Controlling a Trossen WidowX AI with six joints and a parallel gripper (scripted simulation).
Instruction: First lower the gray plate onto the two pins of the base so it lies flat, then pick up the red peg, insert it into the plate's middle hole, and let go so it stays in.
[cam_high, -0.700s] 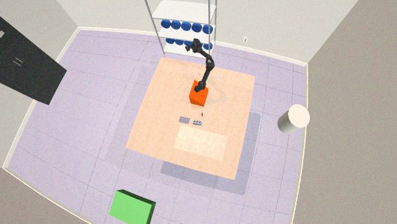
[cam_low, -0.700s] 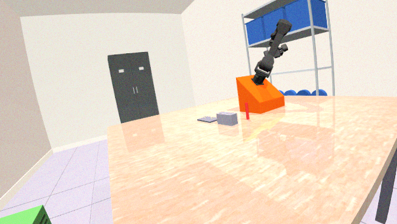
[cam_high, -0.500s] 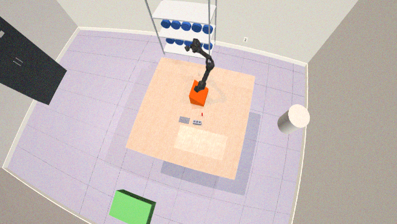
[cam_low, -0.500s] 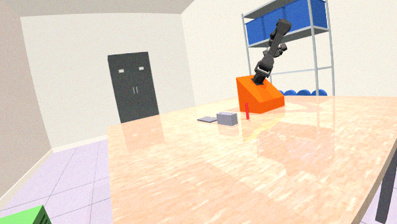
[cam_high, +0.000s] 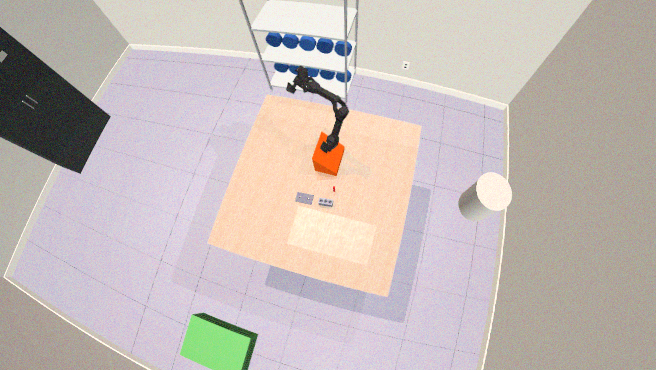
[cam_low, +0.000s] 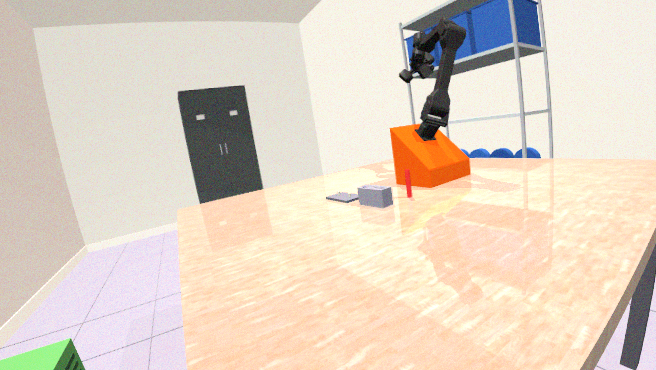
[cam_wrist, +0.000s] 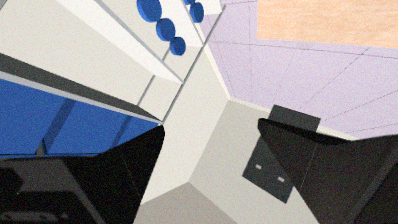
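The gray plate lies 63 cm ahead of my gripper tip, 47 cm to the left of it and 40 cm below it. The rest, counted from my gripper tip: red peg: 52 cm ahead, 49 cm to the left, 40 cm below; then flat gray base: 65 cm ahead, 43 cm below, 31 cm to the left.
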